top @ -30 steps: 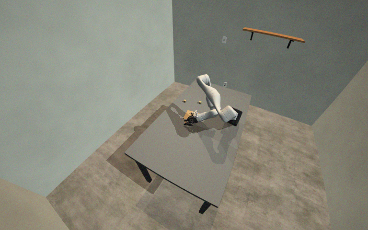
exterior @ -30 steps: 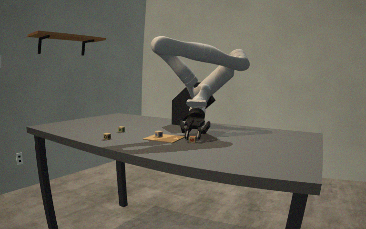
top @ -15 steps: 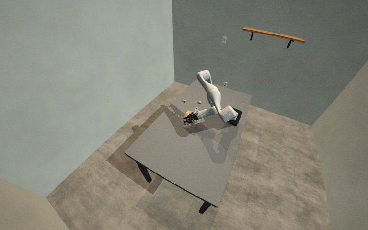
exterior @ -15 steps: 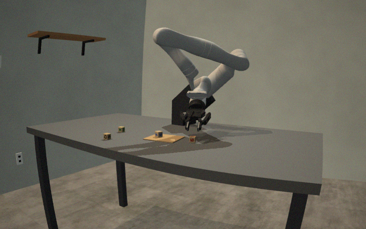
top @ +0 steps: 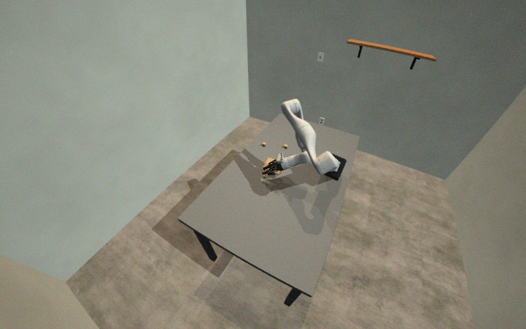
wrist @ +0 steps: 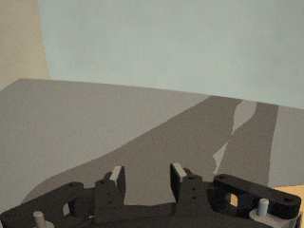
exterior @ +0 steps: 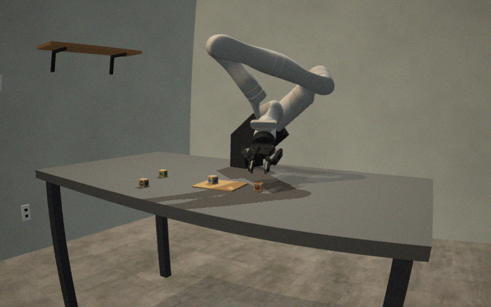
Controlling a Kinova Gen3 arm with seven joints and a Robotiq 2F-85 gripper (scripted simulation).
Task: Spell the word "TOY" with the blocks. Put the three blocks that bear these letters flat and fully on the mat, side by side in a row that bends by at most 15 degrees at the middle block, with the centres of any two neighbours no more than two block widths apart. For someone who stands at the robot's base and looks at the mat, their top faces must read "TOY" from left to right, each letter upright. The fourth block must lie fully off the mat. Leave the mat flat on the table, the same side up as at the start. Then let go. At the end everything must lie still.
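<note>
Now: hand 140 mm to the left of the tan mat, 70 mm above it and 10 mm short of it. Also, from my hand: block 60 mm below.
</note>
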